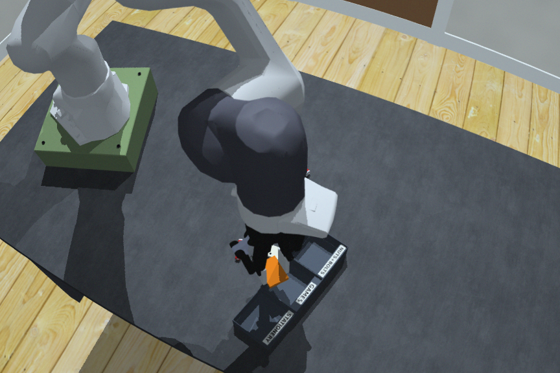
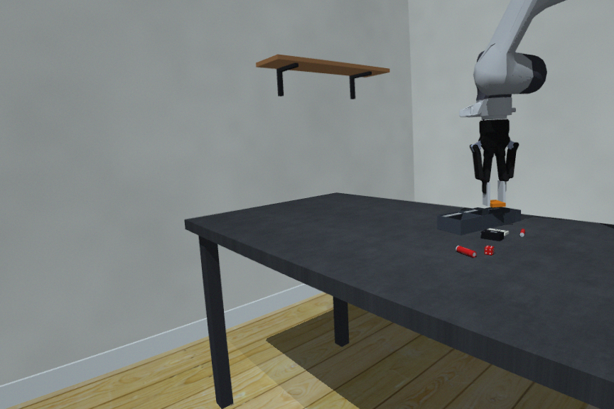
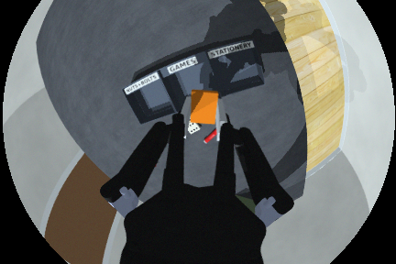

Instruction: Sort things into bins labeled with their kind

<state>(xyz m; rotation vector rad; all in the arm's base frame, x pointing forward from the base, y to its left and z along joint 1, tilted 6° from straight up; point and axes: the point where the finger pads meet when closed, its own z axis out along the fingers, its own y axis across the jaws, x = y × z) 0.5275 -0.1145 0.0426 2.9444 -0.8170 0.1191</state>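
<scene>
My gripper is now 40 mm past the white domino, 60 mm to the right of it and 90 mm above it. The rest, counted from my hand: bin tray 40 mm ahead, 10 mm to the left, 70 mm below; black 9V battery 50 mm behind, 110 mm to the left, 80 mm below; orange block 30 mm below.
</scene>
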